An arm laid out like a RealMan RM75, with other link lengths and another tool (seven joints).
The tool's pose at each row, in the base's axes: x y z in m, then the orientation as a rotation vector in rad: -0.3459, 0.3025, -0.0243, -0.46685, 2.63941, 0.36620; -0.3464, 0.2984, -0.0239, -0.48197, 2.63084, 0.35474; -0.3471, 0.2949, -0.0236, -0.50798, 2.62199, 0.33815; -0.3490, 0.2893, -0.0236, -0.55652, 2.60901, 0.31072; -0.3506, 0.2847, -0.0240, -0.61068, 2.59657, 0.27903; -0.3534, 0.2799, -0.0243, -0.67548, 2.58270, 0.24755; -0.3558, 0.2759, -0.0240, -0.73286, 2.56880, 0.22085
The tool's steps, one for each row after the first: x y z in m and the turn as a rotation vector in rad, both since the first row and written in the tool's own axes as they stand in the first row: 0.0013, -0.0035, -0.0019, 0.00576, -0.00445, -0.01408; 0.0027, -0.0063, -0.0035, 0.01316, -0.00624, -0.03641; 0.0058, -0.0107, -0.0060, 0.02419, -0.00547, -0.07664; 0.0086, -0.0143, -0.0078, 0.03699, -0.00143, -0.12116; 0.0123, -0.0177, -0.0101, 0.04744, 0.00569, -0.17292; 0.0153, -0.0204, -0.0125, 0.05571, 0.01180, -0.21885
